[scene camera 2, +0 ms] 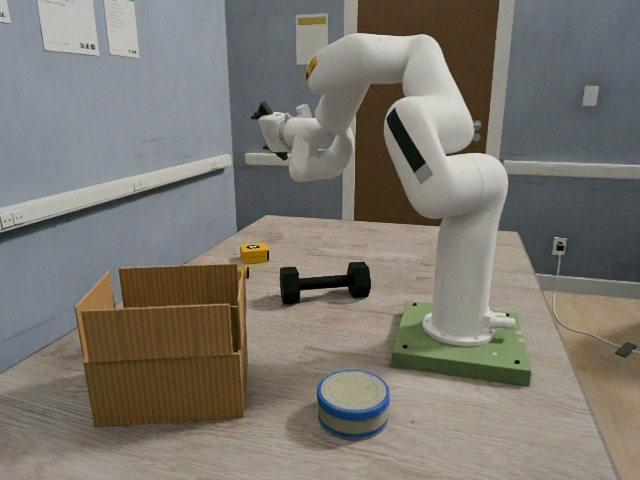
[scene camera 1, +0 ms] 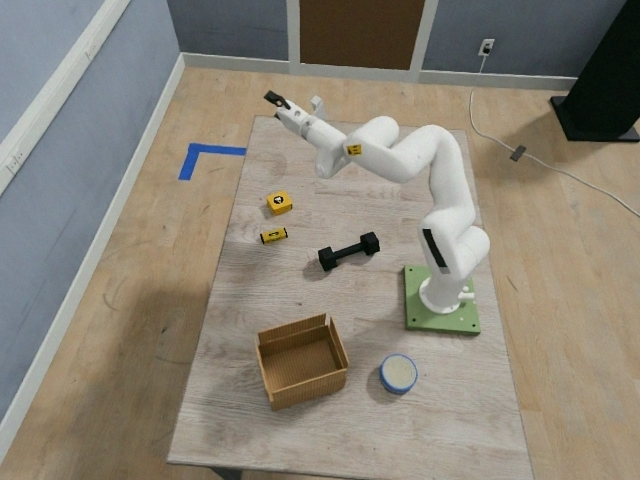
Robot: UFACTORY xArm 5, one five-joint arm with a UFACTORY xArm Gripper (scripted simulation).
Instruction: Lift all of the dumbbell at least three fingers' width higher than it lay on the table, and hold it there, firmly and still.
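Round tin (scene camera 2: 353,405), (scene camera 1: 399,373). Cardboard box (scene camera 2: 171,354), (scene camera 1: 309,360). Black dumbbell (scene camera 2: 357,279), (scene camera 1: 369,243). My gripper (scene camera 1: 272,103).
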